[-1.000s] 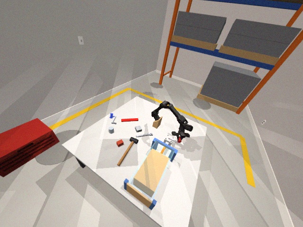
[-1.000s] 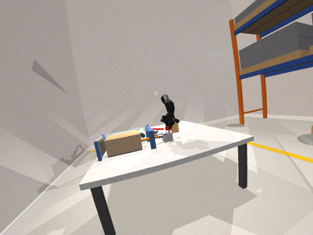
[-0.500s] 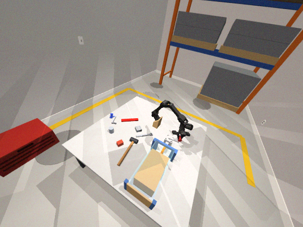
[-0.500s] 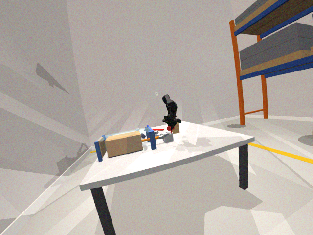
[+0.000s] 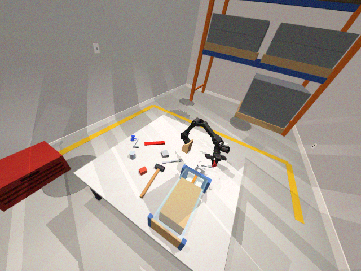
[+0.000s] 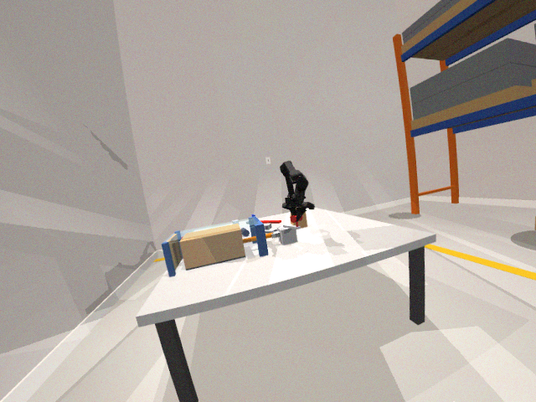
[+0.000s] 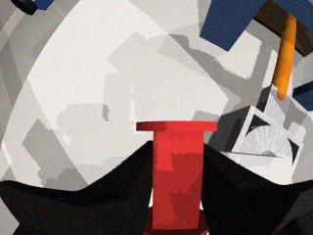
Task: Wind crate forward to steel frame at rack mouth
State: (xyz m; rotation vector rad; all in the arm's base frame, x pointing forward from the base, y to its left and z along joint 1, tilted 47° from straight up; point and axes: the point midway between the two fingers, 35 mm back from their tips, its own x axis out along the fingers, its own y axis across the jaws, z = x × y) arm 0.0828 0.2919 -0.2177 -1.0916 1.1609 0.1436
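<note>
The red-knobbed winch handle lies 10 mm ahead of my gripper tip, 40 mm to the right of it and 30 mm below it. Also, from my gripper tip: grey hand winch 20 mm ahead, 110 mm to the right, 100 mm below; red knob 10 mm behind, 10 mm to the right; frame 200 mm ahead, 70 mm to the right, 30 mm below.
</note>
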